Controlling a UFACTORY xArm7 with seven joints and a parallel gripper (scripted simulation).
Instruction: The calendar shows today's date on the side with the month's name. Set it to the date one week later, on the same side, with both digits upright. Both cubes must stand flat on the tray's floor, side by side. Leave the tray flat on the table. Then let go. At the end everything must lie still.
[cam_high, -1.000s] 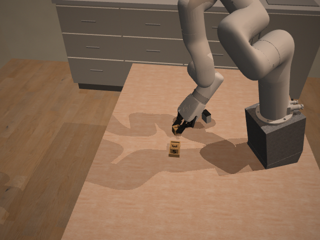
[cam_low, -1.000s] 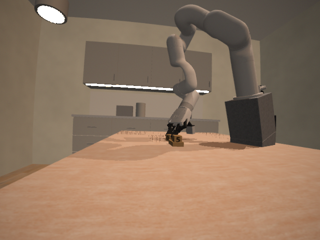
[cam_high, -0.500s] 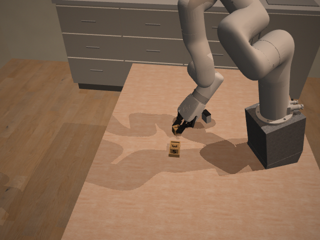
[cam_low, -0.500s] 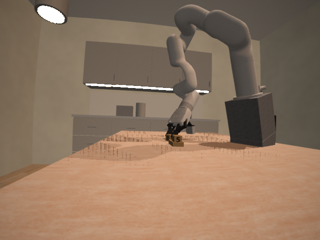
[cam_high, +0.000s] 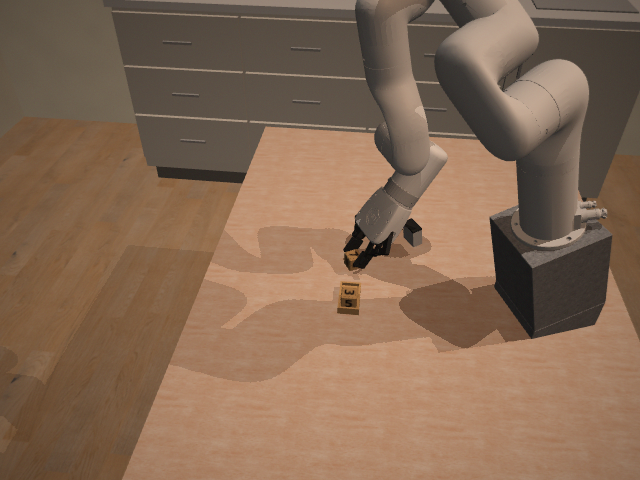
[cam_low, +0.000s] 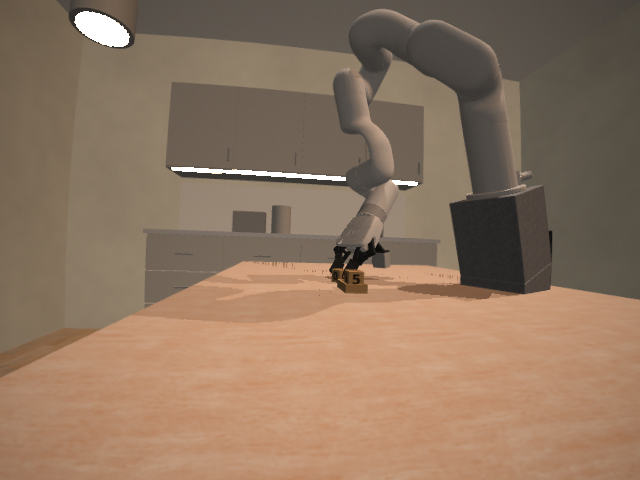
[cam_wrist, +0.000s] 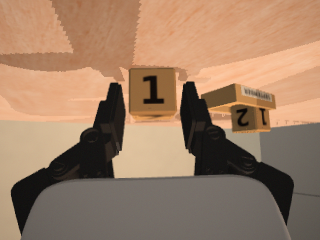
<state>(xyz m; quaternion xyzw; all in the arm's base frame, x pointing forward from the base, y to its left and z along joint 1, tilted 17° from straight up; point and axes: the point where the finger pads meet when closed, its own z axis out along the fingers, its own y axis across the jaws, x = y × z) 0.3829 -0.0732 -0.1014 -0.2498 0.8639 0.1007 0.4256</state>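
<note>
Now: hand 1 cm short of the wooden cube, 1 cm to the right of it and 2 cm above it.
</note>
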